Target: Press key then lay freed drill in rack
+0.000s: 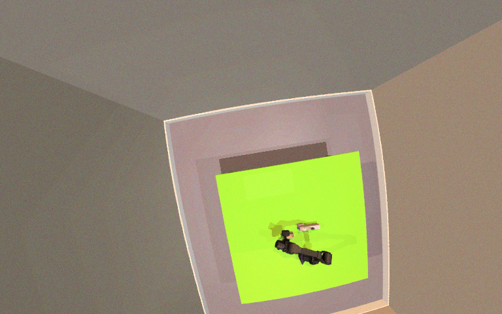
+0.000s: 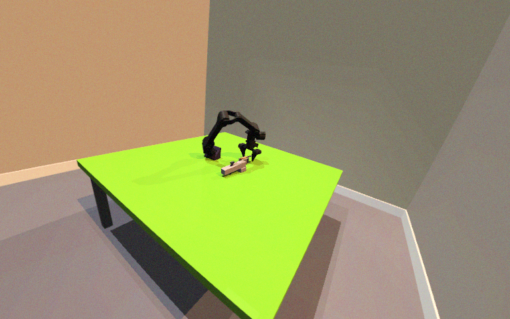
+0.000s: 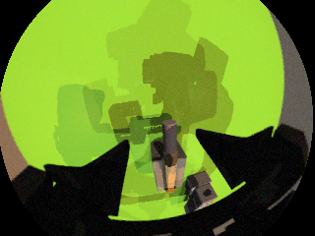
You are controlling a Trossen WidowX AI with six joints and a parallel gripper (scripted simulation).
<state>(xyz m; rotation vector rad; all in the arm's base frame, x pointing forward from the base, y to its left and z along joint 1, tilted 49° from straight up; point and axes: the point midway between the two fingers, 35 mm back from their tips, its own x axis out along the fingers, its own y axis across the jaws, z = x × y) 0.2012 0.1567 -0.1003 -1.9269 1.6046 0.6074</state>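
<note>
Right now the drill is 40 mm to the right of my gripper tip and 20 mm above it. The rest, counted from my gripper tip: holder block (70 mm ahead, 220 mm to the right, 20 mm above); slotted rack (50 mm to the right); small dark key (70 mm ahead, 240 mm to the right, 30 mm above).
</note>
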